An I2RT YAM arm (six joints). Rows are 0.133 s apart.
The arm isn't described. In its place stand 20 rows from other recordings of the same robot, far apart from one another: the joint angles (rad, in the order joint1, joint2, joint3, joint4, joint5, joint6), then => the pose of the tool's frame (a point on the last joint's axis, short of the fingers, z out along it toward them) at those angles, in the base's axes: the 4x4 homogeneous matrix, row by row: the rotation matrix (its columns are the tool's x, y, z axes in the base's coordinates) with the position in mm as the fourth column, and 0 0 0 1 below.
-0.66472, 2.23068, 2.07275, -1.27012, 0.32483, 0.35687 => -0.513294 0.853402 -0.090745 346.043; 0.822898 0.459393 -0.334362 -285.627; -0.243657 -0.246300 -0.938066 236.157; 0 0 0 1
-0.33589, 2.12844, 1.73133, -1.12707, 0.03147, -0.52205 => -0.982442 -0.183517 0.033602 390.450; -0.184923 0.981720 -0.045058 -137.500; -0.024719 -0.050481 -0.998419 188.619; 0 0 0 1
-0.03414, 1.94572, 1.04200, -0.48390, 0.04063, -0.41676 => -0.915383 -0.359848 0.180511 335.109; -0.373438 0.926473 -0.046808 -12.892; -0.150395 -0.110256 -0.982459 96.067; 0 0 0 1
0.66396, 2.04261, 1.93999, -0.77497, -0.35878, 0.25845 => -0.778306 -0.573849 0.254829 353.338; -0.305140 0.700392 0.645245 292.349; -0.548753 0.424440 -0.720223 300.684; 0 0 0 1
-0.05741, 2.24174, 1.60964, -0.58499, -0.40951, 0.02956 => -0.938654 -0.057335 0.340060 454.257; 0.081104 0.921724 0.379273 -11.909; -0.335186 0.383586 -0.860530 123.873; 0 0 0 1
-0.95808, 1.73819, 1.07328, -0.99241, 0.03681, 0.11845 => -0.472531 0.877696 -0.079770 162.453; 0.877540 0.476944 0.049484 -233.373; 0.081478 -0.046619 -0.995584 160.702; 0 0 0 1
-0.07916, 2.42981, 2.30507, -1.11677, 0.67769, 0.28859 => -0.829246 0.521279 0.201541 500.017; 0.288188 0.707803 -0.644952 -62.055; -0.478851 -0.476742 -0.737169 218.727; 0 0 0 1
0.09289, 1.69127, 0.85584, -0.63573, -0.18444, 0.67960 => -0.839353 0.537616 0.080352 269.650; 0.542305 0.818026 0.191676 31.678; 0.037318 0.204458 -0.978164 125.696; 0 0 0 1
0.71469, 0.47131, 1.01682, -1.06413, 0.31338, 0.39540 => -0.507753 -0.244535 0.826069 50.073; 0.044546 0.950135 0.308642 28.920; -0.860350 0.193511 -0.471541 358.315; 0 0 0 1
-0.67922, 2.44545, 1.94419, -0.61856, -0.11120, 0.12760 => -0.619924 0.671018 0.406730 402.357; 0.663052 0.725160 -0.185758 -319.774; -0.419591 0.154527 -0.894463 119.239; 0 0 0 1
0.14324, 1.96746, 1.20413, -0.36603, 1.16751, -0.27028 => -0.951281 0.081898 0.297248 378.883; -0.243068 0.393921 -0.886422 21.563; -0.189688 -0.915488 -0.354823 151.442; 0 0 0 1
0.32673, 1.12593, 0.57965, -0.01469, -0.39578, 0.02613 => -0.519506 -0.591938 0.616217 220.413; -0.150594 0.773310 0.615883 89.185; -0.841092 0.227157 -0.490882 218.950; 0 0 0 1
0.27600, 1.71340, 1.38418, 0.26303, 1.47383, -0.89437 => -0.764406 0.532033 0.364175 381.081; -0.294969 0.213678 -0.931308 71.107; -0.573303 -0.819318 -0.006403 347.267; 0 0 0 1
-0.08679, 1.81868, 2.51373, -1.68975, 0.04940, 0.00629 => -0.834710 0.118627 0.537762 292.934; 0.078933 0.992212 -0.096356 -27.252; -0.545004 -0.037982 -0.837573 480.543; 0 0 0 1
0.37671, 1.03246, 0.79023, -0.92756, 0.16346, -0.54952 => -0.571355 -0.706279 0.417999 169.026; -0.780204 0.625450 -0.009643 60.637; -0.254627 -0.331634 -0.908396 239.175; 0 0 0 1
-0.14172, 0.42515, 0.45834, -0.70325, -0.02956, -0.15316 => -0.625651 0.023071 0.779762 107.328; -0.064774 0.994575 -0.081399 -14.250; -0.777410 -0.101435 -0.620762 222.432; 0 0 0 1
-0.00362, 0.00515, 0.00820, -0.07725, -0.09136, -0.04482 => -0.070142 -0.090610 0.993413 109.978; -0.044365 0.995164 0.087637 2.850; -0.996550 -0.037925 -0.073823 167.494; 0 0 0 1
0.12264, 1.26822, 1.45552, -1.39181, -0.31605, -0.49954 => -0.704796 -0.642933 0.299832 206.570; -0.545614 0.761393 0.350124 36.611; -0.453396 0.083173 -0.887420 369.396; 0 0 0 1
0.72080, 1.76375, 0.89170, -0.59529, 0.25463, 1.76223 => -0.465673 0.851416 0.241326 220.304; 0.855529 0.502865 -0.123277 181.598; -0.226315 0.149055 -0.962582 115.742; 0 0 0 1
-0.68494, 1.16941, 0.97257, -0.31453, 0.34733, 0.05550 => -0.332665 0.844496 0.419715 195.694; 0.339091 0.522413 -0.782369 -175.502; -0.879972 -0.117945 -0.460150 314.851; 0 0 0 1
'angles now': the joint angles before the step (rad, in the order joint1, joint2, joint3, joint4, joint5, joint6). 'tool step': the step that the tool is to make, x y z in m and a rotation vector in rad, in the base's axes. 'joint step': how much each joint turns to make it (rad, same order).
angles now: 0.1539 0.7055 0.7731 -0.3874 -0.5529 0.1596
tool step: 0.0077 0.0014 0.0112 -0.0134 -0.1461 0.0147
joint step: 0.0004 0.0192 0.0001 0.1377 -0.0047 -0.0449
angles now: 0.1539 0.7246 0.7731 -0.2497 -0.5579 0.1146
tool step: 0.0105 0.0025 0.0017 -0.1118 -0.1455 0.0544
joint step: -0.0001 0.0433 0.0002 0.0793 -0.0295 -0.1671
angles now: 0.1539 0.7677 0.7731 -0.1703 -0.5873 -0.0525
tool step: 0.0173 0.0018 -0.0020 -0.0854 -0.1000 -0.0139
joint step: 0.0000 0.0677 -0.0003 0.0916 0.0289 -0.1147
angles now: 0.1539 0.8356 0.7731 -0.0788 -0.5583 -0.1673
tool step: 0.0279 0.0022 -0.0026 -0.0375 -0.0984 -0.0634
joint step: 0.0001 0.1099 -0.0001 0.1756 0.0687 -0.0519
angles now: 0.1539 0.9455 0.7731 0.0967 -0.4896 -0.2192
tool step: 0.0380 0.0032 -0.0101 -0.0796 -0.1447 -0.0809
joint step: 0.0002 0.1641 0.0001 0.2478 0.0845 -0.1087
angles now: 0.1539 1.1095 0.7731 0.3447 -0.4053 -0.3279
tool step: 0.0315 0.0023 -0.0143 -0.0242 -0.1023 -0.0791
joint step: 0.0000 0.1538 -0.0001 0.2347 0.0771 -0.0465
